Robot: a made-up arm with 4 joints.
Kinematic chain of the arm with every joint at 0, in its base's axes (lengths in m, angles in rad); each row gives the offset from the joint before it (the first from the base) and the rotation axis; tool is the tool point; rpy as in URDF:
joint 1: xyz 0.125 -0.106 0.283 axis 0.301 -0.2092 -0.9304
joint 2: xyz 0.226 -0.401 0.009 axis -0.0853 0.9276 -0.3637
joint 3: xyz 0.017 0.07 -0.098 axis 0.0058 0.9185 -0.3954
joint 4: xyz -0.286 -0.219 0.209 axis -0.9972 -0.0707 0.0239
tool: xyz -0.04 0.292 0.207 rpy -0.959 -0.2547 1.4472
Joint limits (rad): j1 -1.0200..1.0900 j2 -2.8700..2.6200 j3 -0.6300..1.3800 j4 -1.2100..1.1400
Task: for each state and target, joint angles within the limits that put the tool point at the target. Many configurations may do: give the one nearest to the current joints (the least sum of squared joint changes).
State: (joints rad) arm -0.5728 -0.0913 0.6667 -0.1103
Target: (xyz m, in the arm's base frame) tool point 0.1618 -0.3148 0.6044
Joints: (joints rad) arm -0.3920 -0.3580 0.3390 0.1378
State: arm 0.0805 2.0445 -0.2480 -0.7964
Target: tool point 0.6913 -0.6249 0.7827
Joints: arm -0.0378 1.8758 -0.5170 -1.1449
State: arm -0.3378 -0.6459 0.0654 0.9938
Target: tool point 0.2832 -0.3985 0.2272
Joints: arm -0.9903 -0.7255 -0.0082 0.7278
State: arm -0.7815 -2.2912 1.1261 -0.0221
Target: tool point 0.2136 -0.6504 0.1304
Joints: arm -0.5151 -2.4826 0.9086 0.0805
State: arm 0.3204 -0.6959 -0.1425 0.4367
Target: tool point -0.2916 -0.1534 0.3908
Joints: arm 1.0900 -0.3536 0.0600 -0.0420
